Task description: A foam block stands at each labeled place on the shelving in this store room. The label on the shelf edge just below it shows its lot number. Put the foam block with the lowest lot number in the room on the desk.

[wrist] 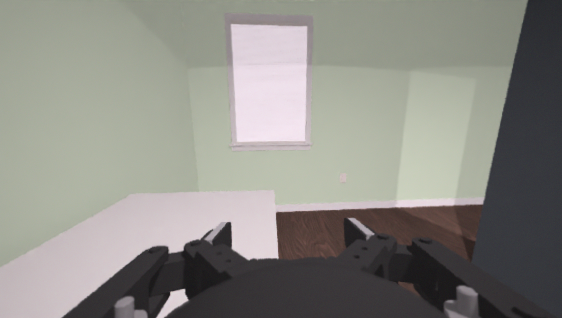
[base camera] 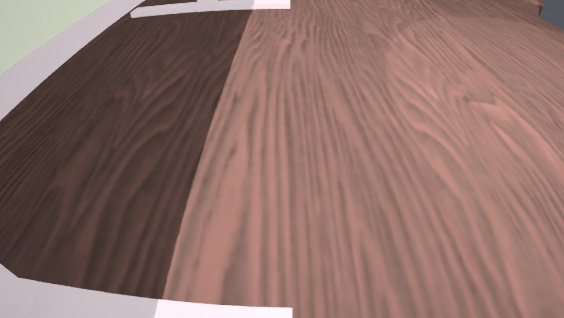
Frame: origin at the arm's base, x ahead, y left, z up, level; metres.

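Seen in the pictures: gripper, between the fingertips: (wrist: 287, 232).
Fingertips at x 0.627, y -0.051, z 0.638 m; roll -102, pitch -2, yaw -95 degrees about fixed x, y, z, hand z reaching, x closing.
A point is followed by its place in that frame.
My gripper (wrist: 287, 232) @[x 0.627, y -0.051, z 0.638 m] is open, with its two fingers wide apart and no object between them. A white desk top (wrist: 200, 215) @[x 1.296, y 0.237, z 0.323 m] shows at the left in the wrist view, partly behind the left finger. White desk feet (base camera: 225, 306) and another low white bar (base camera: 210, 9) @[x 1.397, y 0.283, z -0.389 m] show at the bottom and top left of the base camera view. No foam block and no lot label shows in either view.
A tall dark panel (wrist: 525, 150) @[x 1.561, y -1.570, z 0.518 m] stands at the right in the wrist view. A dark corner (base camera: 554, 14) @[x 1.614, y -1.571, z -0.344 m] shows at the top right of the base camera view. A green wall with a window (wrist: 270, 82) @[x 2.749, y -0.116, z 1.081 m] is ahead. The wooden floor (base camera: 375, 175) @[x 0.442, y -0.156, z -0.396 m] is partly in shadow.
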